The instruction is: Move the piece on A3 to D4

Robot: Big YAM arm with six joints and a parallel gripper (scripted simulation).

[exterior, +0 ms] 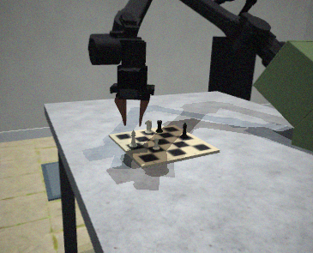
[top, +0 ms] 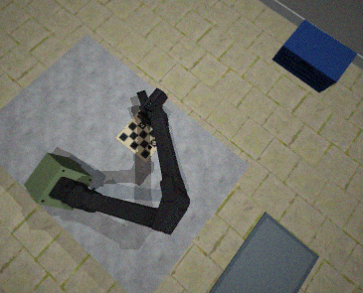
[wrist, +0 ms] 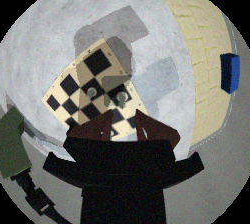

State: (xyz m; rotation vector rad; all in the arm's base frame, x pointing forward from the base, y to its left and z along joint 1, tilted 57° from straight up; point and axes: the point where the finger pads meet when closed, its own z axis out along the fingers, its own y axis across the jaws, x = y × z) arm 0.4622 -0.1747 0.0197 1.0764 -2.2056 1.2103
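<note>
Right now my hand is 40 mm past the white pawn, 50 mm to the right of it and 50 mm above it. Round my hand: chessboard: 80 mm behind, 20 mm to the left, 70 mm below.
</note>
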